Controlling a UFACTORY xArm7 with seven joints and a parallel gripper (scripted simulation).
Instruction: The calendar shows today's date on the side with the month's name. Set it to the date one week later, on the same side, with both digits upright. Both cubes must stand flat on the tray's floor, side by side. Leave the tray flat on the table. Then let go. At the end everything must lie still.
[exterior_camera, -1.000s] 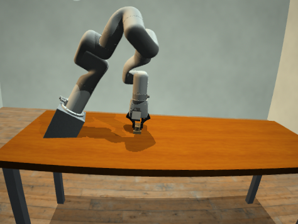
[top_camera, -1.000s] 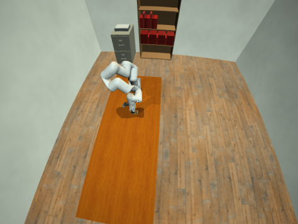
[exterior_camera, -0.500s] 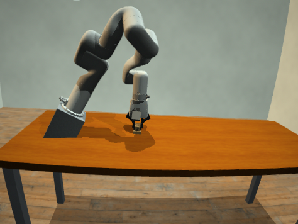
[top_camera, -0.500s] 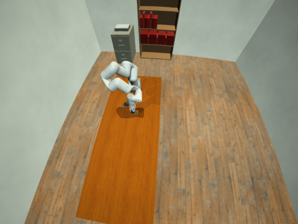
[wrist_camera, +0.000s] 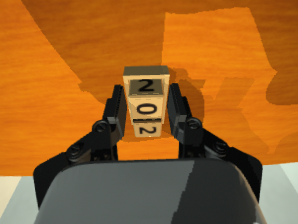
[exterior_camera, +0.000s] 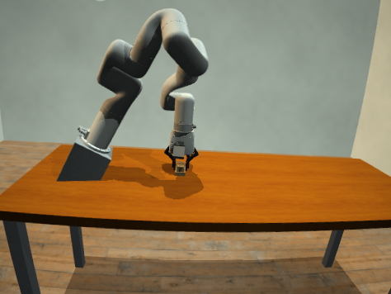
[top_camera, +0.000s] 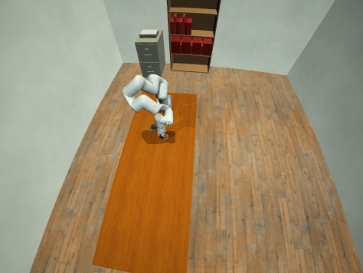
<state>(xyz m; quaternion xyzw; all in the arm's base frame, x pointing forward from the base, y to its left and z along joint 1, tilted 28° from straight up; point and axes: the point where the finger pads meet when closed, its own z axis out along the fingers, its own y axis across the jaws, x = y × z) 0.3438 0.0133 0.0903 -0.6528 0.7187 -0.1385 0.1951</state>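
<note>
Now: hand 3 cm above the wooden tray and 2 cm to the right of it.
</note>
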